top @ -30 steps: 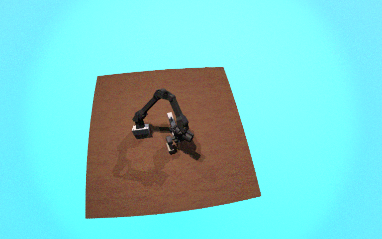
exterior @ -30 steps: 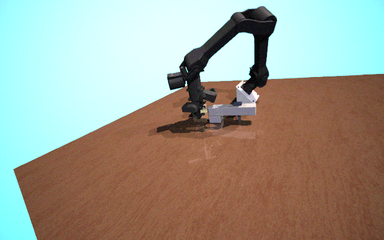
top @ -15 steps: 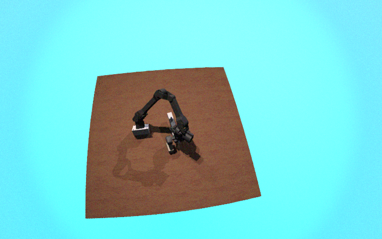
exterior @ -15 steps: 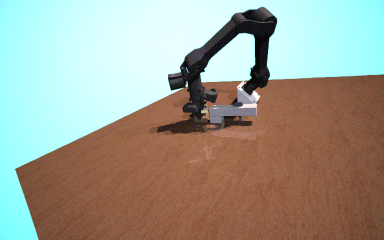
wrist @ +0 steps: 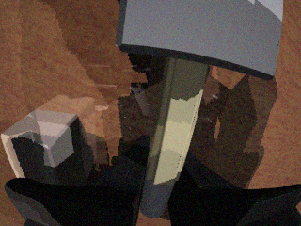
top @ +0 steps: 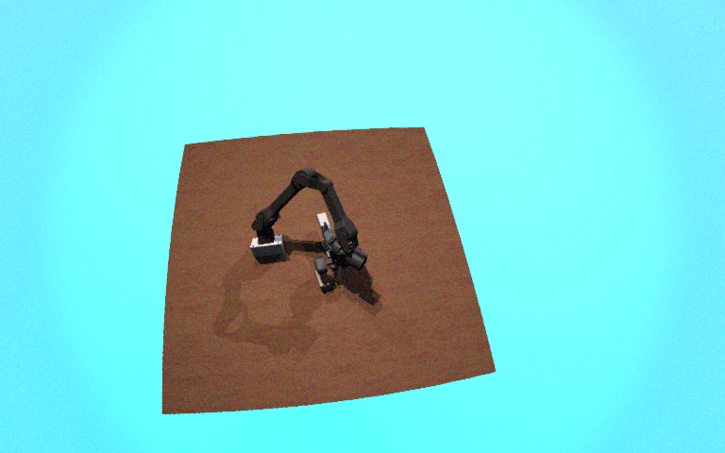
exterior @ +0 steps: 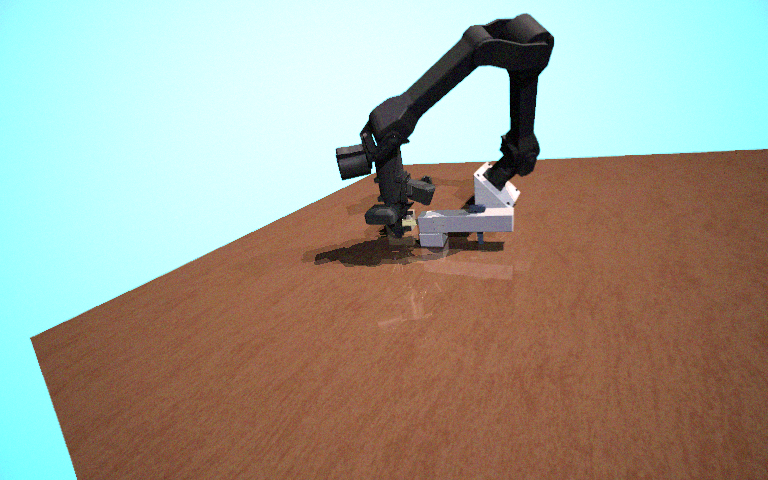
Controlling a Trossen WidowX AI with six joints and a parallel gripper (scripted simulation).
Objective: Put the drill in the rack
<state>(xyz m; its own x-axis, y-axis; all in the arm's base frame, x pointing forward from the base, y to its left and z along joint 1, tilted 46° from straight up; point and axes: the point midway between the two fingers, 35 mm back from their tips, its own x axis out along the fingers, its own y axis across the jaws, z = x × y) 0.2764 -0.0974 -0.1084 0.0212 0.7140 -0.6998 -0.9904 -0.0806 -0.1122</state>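
My gripper tip is 40 mm to the right of the drill, 40 mm below it and 10 mm past it. Also, from my gripper tip: small dark-blue key: 170 mm to the left, 40 mm above, 20 mm behind; then small beige rack: 70 mm behind, 40 mm to the right, 10 mm above; then grey-white housing: 140 mm to the left, 30 mm above, 20 mm behind.
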